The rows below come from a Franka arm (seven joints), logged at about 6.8 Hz.
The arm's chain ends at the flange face. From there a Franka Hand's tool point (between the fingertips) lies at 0.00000 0.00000 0.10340 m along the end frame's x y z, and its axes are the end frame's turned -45 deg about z.
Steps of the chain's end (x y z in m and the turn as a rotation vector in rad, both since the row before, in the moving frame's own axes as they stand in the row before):
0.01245 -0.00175 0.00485 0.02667 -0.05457 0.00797
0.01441 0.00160 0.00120 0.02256 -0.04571 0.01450
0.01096 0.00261 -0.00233 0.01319 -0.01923 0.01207
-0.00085 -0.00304 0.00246 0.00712 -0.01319 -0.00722
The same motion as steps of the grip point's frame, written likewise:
0.00803 0.00162 0.00466 0.05745 -0.01973 0.00797
0.00740 0.00632 0.00107 0.04827 -0.01637 0.01450
0.00548 0.00722 -0.00236 0.02292 -0.00427 0.01207
0.00110 -0.00423 0.00245 0.01436 -0.00429 -0.00722

